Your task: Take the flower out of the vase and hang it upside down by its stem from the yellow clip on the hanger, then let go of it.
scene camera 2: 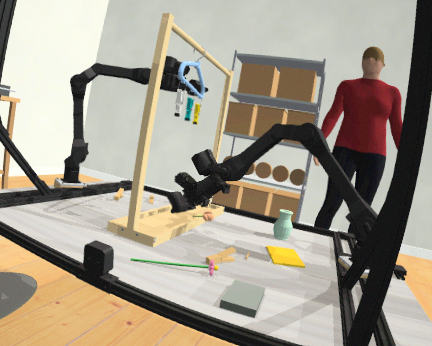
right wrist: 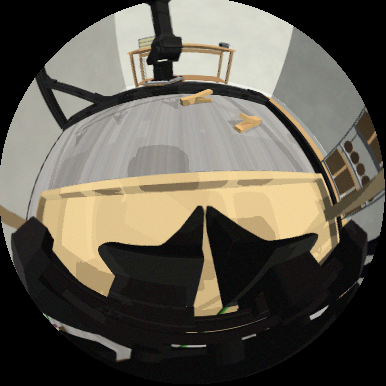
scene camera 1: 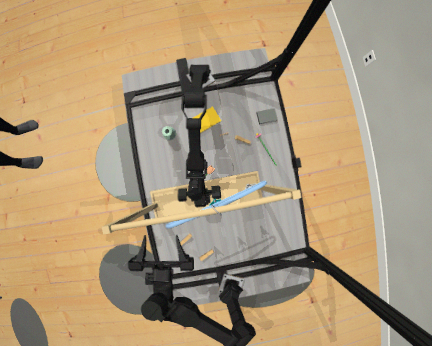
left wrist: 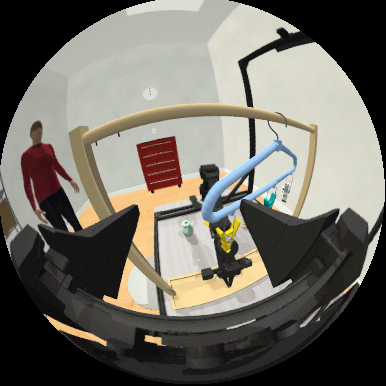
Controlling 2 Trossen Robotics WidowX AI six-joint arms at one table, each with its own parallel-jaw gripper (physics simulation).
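Pixels of known places: left gripper, fingertip midpoint: (scene camera 2: 201, 88) (scene camera 1: 160, 235) (left wrist: 189, 207); right gripper, fingertip midpoint: (scene camera 2: 171, 212) (right wrist: 203, 210) (left wrist: 229, 286); left arm's base, link origin: (scene camera 2: 70, 181) (right wrist: 163, 78) (scene camera 1: 231, 285).
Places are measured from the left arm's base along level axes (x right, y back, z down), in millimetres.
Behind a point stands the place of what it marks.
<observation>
A peach-headed flower (scene camera 1: 211, 170) {x -240, y -505, z -34 mm} (scene camera 2: 207, 216) {x -236, y -516, z -21 mm} lies by the rack's base, its green stem toward the base and partly hidden; a bit of green stem (right wrist: 224, 310) {x -287, y -411, z 10 mm} shows low in the right wrist view. The green vase (scene camera 1: 168, 132) {x -480, y -620, z 3 mm} (scene camera 2: 283, 225) {x -451, y -631, z -16 mm} (left wrist: 187, 228) {x -463, y -599, z -30 mm} stands upright with no flower in it. The yellow clip (scene camera 2: 197, 115) {x -283, y -336, z -306 mm} (left wrist: 228, 239) {x -284, y -321, z -316 mm} hangs from the blue hanger (scene camera 1: 240, 195) {x -139, y -453, z -432 mm} (left wrist: 240, 177) {x -275, y -328, z -414 mm}. My left gripper (scene camera 1: 161, 238) {x -323, y -279, z -410 mm} (left wrist: 189, 207) {x -323, y -279, z -410 mm} is open and empty, near the hanger. My right gripper (scene camera 2: 174, 204) {x -242, y -337, z 20 mm} (right wrist: 203, 210) {x -242, y -337, z 20 mm} is shut with no stem at its tips, low over the base.
The wooden rack (scene camera 2: 150, 125) {x -18, y -505, z -242 mm} (left wrist: 175, 111) {x -338, y -324, z -491 mm} carries the hanger, with teal (scene camera 2: 189, 108) {x -189, y -413, z -313 mm} and white (scene camera 2: 179, 102) {x -97, y -490, z -312 mm} clips. A pink flower (scene camera 1: 258, 135) {x -76, y -722, z 10 mm} (scene camera 2: 212, 267) {x -67, y -731, z 11 mm}, a yellow sheet (scene camera 1: 211, 120) {x -306, y -732, z 27 mm} (scene camera 2: 285, 256) {x -325, y -735, z 26 mm}, a grey block (scene camera 1: 267, 116) {x -56, y -825, z 18 mm} (scene camera 2: 243, 297) {x -45, y -836, z 17 mm} and wooden clothespins (right wrist: 248, 122) {x -270, y -162, z 22 mm} lie on the table.
</observation>
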